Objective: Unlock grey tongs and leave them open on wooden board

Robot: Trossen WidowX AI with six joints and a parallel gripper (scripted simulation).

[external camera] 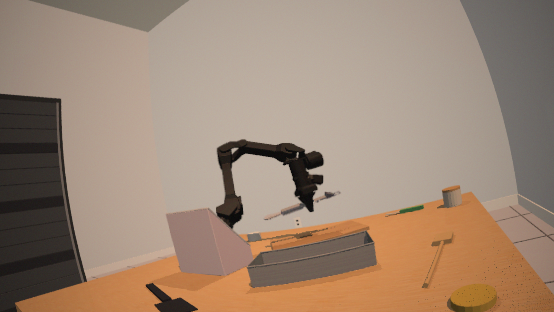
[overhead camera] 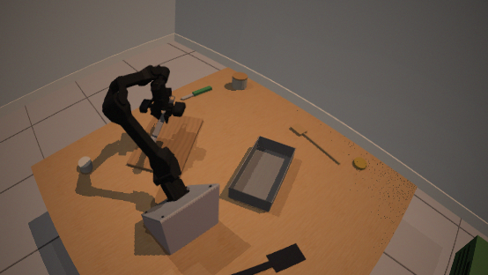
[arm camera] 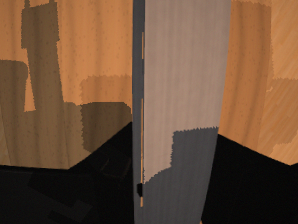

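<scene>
My gripper tip is now 100 mm above the wooden board and 10 mm to the right of it. Round my gripper tip: black flat piece 650 mm to the right, 210 mm behind, 110 mm below; then green-handled tool 350 mm ahead, 160 mm to the left, 100 mm below; then grey roasting tin 420 mm to the right, 120 mm ahead, 80 mm below.
</scene>
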